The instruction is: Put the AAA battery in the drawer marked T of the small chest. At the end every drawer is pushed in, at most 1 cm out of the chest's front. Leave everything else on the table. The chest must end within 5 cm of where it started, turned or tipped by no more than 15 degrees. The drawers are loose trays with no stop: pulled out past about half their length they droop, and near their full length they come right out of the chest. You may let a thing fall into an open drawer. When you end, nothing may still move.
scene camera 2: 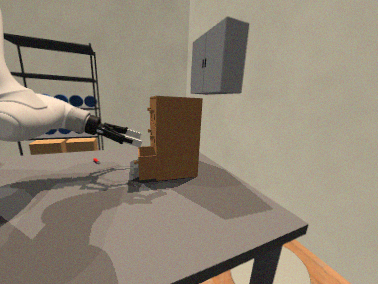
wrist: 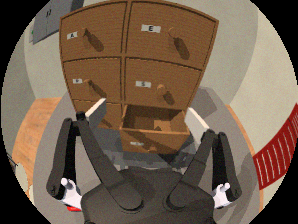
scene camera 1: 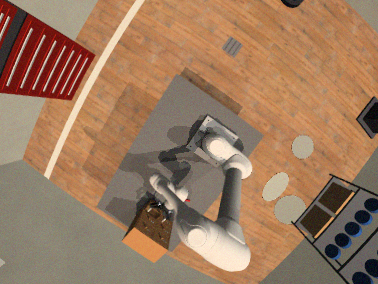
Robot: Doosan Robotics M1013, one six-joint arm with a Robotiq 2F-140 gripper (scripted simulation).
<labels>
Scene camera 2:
my gripper: 140,139
small wooden chest: 178,119
</labels>
